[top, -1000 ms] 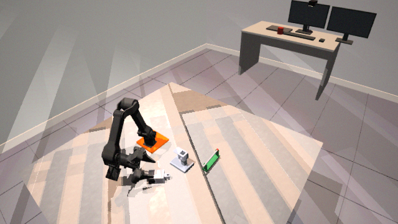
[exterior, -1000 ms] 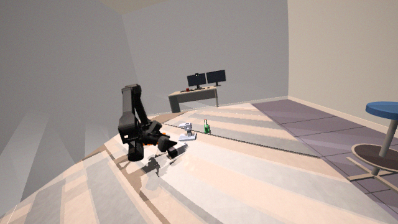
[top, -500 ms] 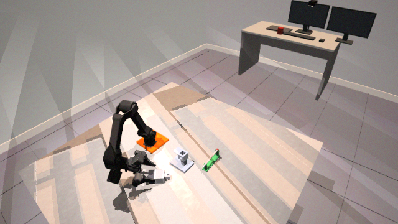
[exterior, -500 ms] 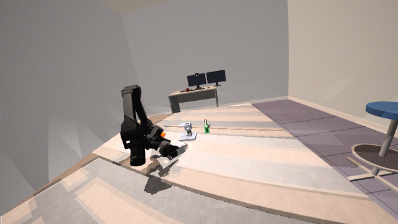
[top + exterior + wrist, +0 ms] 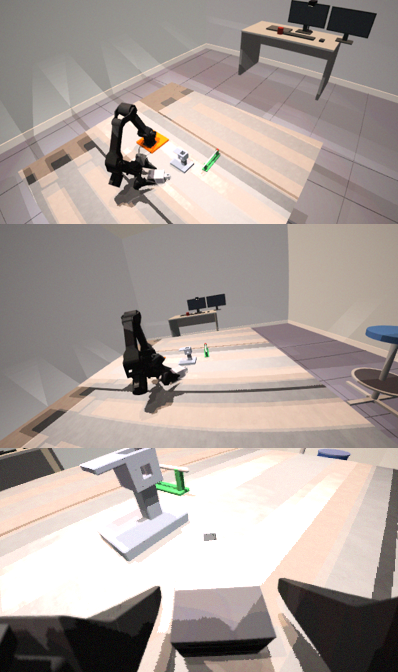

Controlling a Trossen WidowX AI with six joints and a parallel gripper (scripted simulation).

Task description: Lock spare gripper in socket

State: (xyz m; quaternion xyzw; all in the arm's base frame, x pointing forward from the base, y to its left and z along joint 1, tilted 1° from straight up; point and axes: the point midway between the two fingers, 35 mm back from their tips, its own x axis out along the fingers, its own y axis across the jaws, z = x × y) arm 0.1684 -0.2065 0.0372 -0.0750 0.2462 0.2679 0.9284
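My gripper tip is 1 cm short of the spare gripper, 1 cm to the right of it and 1 cm above it. The rest, counted from my gripper tip: green rack (20 cm ahead, 24 cm to the left, 1 cm below); grey mount (7 cm ahead, 15 cm to the left, 2 cm above).
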